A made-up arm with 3 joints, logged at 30 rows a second.
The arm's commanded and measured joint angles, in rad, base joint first. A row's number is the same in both.
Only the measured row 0 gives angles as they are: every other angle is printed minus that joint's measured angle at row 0.
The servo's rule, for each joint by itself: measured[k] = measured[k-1] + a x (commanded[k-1-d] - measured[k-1]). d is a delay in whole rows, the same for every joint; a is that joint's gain. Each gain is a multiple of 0.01, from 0.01 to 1. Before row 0 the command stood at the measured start. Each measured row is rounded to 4 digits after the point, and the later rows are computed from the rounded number. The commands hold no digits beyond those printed.
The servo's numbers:
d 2
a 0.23 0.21 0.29
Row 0, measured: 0.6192, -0.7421, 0.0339
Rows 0 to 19, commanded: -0.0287, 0.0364, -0.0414; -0.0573, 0.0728, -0.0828; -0.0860, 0.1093, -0.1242; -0.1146, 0.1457, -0.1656; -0.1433, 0.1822, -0.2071; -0.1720, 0.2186, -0.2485; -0.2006, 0.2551, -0.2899; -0.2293, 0.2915, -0.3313; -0.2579, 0.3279, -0.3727; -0.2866, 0.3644, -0.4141; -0.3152, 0.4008, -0.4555; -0.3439, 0.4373, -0.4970; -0.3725, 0.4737, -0.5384; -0.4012, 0.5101, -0.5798; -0.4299, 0.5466, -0.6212; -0.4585, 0.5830, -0.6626; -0.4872, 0.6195, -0.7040; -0.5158, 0.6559, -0.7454; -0.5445, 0.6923, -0.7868; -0.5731, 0.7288, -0.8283
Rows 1 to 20, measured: 0.0000, 0.0000, 0.0000; 0.0000, 0.0000, 0.0000; -0.0066, 0.0076, -0.0120; -0.0183, 0.0213, -0.0325; -0.0339, 0.0398, -0.0591; -0.0525, 0.0620, -0.0900; -0.0734, 0.0872, -0.1240; -0.0961, 0.1148, -0.1601; -0.1201, 0.1443, -0.1977; -0.1452, 0.1752, -0.2364; -0.1711, 0.2073, -0.2759; -0.1977, 0.2403, -0.3160; -0.2247, 0.2740, -0.3565; -0.2521, 0.3083, -0.3972; -0.2798, 0.3430, -0.4381; -0.3077, 0.3781, -0.4792; -0.3358, 0.4135, -0.5204; -0.3640, 0.4491, -0.5616; -0.3923, 0.4849, -0.6029; -0.4207, 0.5208, -0.6442
